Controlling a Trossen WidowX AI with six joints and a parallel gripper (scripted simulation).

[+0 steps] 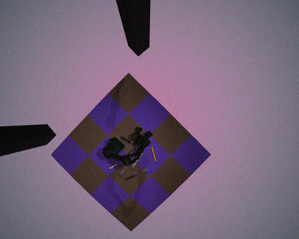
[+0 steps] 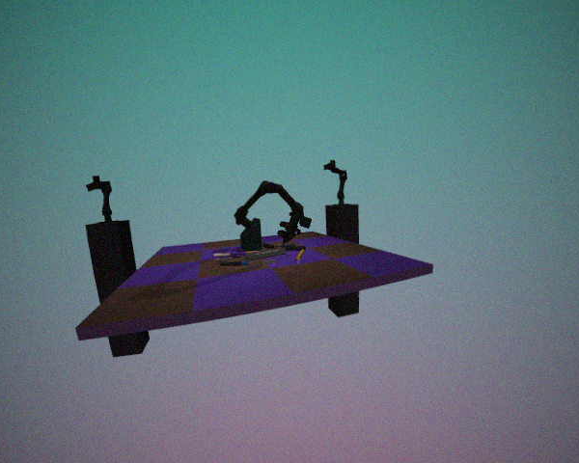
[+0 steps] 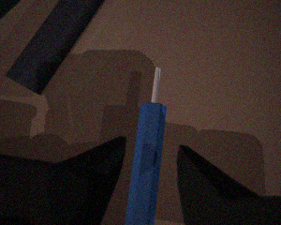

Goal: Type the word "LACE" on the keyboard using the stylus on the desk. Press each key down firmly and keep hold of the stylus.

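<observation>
The blue stylus is 1 cm behind my gripper tip, 1 cm to the right of it and 2 cm below it. The rest, counted from my gripper tip: yellow pencil: 30 cm ahead, 1 cm to the left, 1 cm below; then e key: 20 cm ahead, 14 cm to the right, 1 cm below; then white marker: 11 cm ahead, 22 cm to the right, 2 cm below.
</observation>
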